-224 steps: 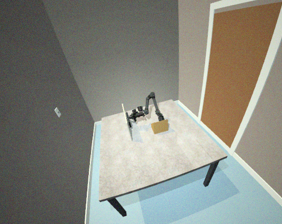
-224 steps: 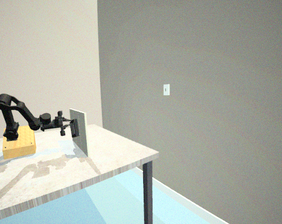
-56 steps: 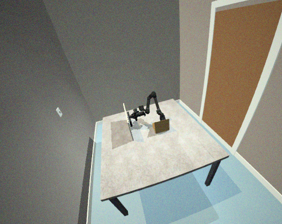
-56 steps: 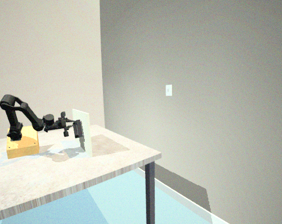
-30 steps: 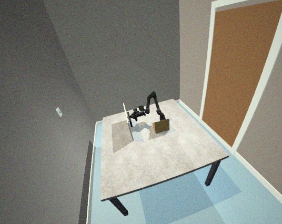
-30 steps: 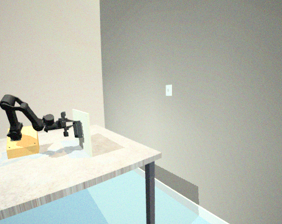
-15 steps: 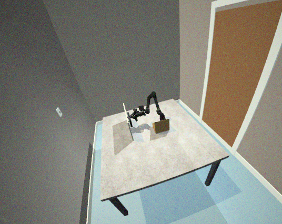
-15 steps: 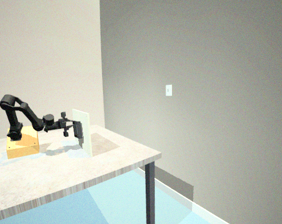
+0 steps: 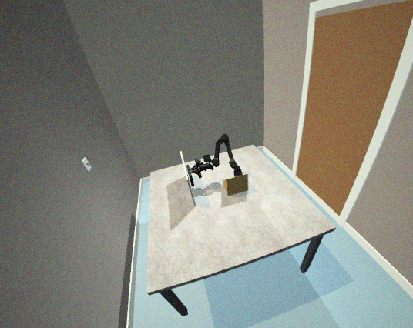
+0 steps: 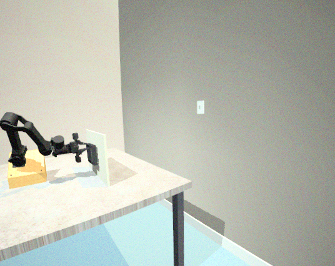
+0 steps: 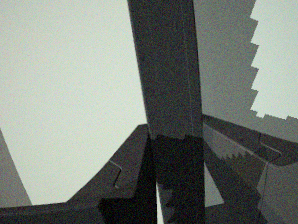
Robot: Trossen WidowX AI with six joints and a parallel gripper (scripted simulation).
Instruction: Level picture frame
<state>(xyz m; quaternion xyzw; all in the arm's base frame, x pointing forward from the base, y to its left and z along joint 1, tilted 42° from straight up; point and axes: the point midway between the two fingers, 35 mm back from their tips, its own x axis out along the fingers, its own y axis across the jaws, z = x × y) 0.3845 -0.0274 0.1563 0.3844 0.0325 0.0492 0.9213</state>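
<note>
Now: gripper tip 5 cm above the picture frame and 1 cm short of it. Also, from my gripper tip: wall panel: 6 cm below, 2 cm ahead.
</note>
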